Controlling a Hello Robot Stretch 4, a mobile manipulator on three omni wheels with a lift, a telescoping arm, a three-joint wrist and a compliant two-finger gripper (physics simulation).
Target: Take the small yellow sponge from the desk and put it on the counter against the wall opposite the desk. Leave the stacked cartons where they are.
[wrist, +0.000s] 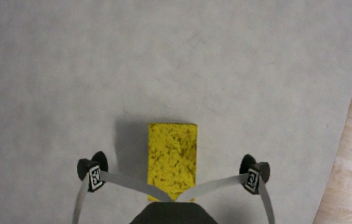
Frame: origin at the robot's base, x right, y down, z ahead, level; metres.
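Seen in the pictures: end effector, tool point: (173,169).
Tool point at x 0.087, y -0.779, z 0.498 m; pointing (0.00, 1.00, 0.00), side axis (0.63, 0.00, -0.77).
A point is followed by its place in that frame.
The small yellow sponge (172,157) {x 0.090, y -0.737, z 0.502 m} with dark specks lies flat on a grey surface (175,65) {x 0.190, y -0.692, z 0.582 m}, a little below the middle of the wrist view. My gripper (173,171) {x 0.087, y -0.779, z 0.498 m} is open, with one fingertip to the left of the sponge and the other to the right, both apart from it. The near end of the sponge is partly hidden by the gripper's finger strips and body. The stacked cartons and the counter do not show in this view.
The grey surface ends in a slanting edge at the right side of the view. Beyond that edge is a strip of light wood-coloured floor (337,185) {x 0.417, y 0.027, z -0.389 m}. Soft shadows fall to the left of the sponge and at the lower right.
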